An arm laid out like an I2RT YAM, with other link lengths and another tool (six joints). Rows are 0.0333 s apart.
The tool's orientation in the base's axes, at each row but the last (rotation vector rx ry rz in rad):
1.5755 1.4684 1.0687
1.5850 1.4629 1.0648
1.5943 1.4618 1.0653
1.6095 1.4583 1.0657
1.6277 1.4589 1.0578
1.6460 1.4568 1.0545
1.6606 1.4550 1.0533
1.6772 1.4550 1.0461
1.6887 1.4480 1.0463
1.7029 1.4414 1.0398
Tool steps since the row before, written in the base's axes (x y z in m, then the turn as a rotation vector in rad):
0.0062 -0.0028 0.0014 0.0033 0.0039 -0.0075
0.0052 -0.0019 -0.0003 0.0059 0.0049 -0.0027
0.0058 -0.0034 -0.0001 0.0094 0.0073 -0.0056
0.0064 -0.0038 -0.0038 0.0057 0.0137 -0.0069
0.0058 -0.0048 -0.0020 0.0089 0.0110 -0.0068
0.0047 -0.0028 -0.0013 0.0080 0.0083 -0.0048
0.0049 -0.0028 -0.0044 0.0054 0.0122 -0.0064
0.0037 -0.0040 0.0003 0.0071 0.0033 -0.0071
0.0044 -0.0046 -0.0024 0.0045 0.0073 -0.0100
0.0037 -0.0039 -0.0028 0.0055 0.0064 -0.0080
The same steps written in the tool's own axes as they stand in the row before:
-0.0026 0.0040 0.0050 0.0032 -0.0059 0.0061
-0.0018 0.0020 0.0048 0.0047 -0.0006 0.0066
-0.0033 0.0026 0.0053 0.0068 -0.0020 0.0110
-0.0041 -0.0004 0.0073 0.0130 -0.0055 0.0084
-0.0048 0.0012 0.0060 0.0104 -0.0037 0.0112
-0.0027 0.0012 0.0047 0.0079 -0.0019 0.0094
-0.0031 -0.0014 0.0063 0.0115 -0.0051 0.0079
-0.0037 0.0025 0.0031 0.0027 -0.0036 0.0096
-0.0046 0.0006 0.0050 0.0060 -0.0079 0.0086
-0.0040 -0.0001 0.0046 0.0055 -0.0056 0.0086

